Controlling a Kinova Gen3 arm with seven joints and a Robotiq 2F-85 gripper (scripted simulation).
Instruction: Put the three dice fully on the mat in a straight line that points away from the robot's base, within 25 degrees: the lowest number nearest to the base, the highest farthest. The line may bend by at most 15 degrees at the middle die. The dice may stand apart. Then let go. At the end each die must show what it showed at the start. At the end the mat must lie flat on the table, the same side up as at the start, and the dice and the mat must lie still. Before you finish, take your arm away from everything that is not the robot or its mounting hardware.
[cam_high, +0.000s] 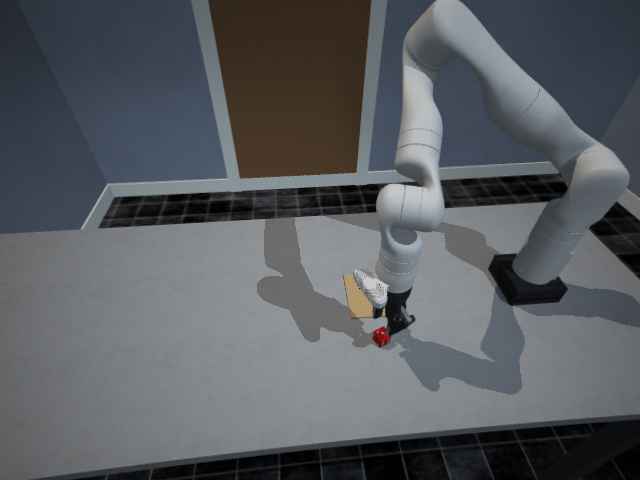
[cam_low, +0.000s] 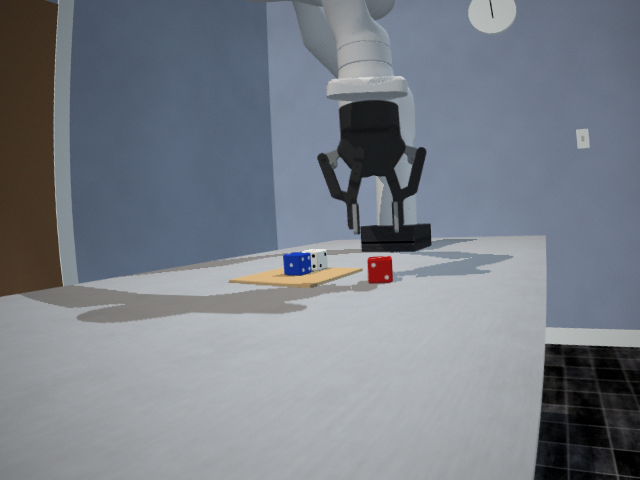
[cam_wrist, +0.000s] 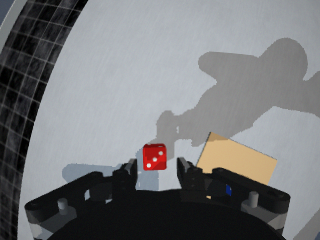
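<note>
My gripper is now 6 cm above the red die. Also, from my hand: white die: 14 cm to the right, 6 cm below, 5 cm behind; then tan mat: 13 cm to the right, 8 cm below; then blue die: 13 cm to the right, 6 cm below.
</note>
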